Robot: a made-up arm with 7 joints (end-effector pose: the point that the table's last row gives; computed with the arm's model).
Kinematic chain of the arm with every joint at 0, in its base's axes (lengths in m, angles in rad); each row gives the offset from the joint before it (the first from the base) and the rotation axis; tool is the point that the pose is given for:
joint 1: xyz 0 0 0.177 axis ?
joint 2: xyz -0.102 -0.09 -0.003 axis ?
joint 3: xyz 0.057 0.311 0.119 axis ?
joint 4: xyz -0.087 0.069 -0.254 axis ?
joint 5: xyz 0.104 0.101 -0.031 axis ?
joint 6: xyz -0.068 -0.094 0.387 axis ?
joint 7: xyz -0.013 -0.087 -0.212 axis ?
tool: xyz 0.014 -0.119 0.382
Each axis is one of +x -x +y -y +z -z.
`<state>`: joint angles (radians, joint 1 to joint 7).
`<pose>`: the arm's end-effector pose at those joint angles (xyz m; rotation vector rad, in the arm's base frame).
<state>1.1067 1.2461 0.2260 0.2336 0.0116 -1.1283 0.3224</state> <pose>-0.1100 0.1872 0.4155 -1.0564 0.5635 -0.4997</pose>
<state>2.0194 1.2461 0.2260 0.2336 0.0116 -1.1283 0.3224</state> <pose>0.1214 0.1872 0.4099 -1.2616 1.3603 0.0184</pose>
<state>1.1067 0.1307 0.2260 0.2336 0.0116 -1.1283 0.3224</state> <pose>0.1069 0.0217 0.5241 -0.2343 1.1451 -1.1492</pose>
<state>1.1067 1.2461 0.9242 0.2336 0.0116 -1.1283 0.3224</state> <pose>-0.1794 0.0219 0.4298 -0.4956 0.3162 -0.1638</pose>
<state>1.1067 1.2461 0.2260 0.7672 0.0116 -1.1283 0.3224</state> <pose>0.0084 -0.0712 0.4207 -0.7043 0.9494 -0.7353</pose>
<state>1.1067 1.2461 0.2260 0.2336 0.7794 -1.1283 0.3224</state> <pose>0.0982 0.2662 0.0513 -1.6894 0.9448 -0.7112</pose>
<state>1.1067 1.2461 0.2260 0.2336 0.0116 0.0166 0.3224</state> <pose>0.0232 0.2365 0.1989 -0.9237 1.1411 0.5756</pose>
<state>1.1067 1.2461 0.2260 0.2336 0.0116 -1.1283 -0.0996</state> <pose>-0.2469 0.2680 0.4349 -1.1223 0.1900 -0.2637</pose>
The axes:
joint 1: +y
joint 2: -x
joint 3: -y
joint 4: +x
joint 5: +y
joint 6: +z
joint 7: +y

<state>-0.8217 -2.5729 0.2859 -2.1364 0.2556 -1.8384 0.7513</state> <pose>-0.6086 -0.6900 0.5633 1.2788 0.7079 -1.4129</pose>
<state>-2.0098 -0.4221 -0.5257 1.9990 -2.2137 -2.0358 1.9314</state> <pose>-0.0978 0.7431 0.1502 -1.2953 -0.2567 -1.3443</pose>
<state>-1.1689 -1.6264 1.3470 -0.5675 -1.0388 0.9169 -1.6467</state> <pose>0.0183 0.0005 0.1633 0.7206 1.9421 0.8798</pose>
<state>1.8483 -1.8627 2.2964 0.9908 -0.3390 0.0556 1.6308</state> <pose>-0.0396 -0.6111 0.1898 0.5538 0.1527 -1.0200</pose>
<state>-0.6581 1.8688 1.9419 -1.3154 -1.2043 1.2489 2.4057</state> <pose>0.5820 0.1773 -0.1842 0.4715 2.0463 1.8289</pose>
